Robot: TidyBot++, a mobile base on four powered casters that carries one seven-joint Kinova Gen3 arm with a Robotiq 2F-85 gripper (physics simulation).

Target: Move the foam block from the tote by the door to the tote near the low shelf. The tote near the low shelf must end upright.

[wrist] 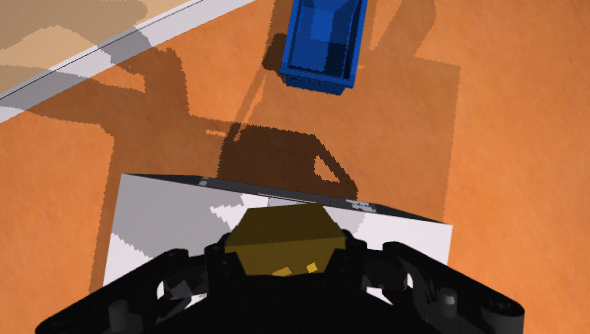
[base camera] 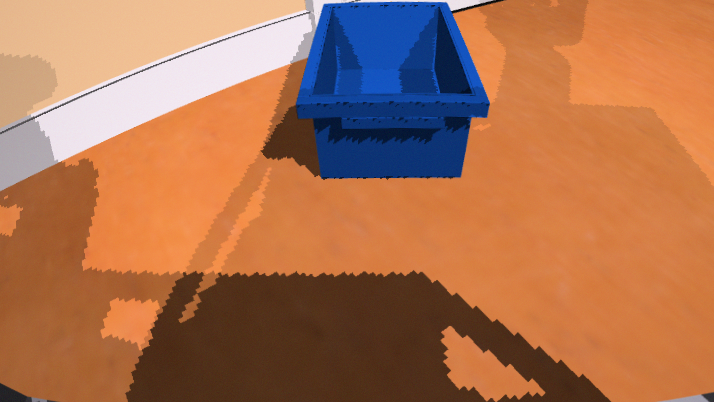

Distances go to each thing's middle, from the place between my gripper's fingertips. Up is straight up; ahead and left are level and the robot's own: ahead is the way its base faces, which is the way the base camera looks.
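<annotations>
My hand is 10 mm below the yellow foam block point(wrist: 287, 240), 10 mm to the left of it and 40 mm past it.
</annotations>
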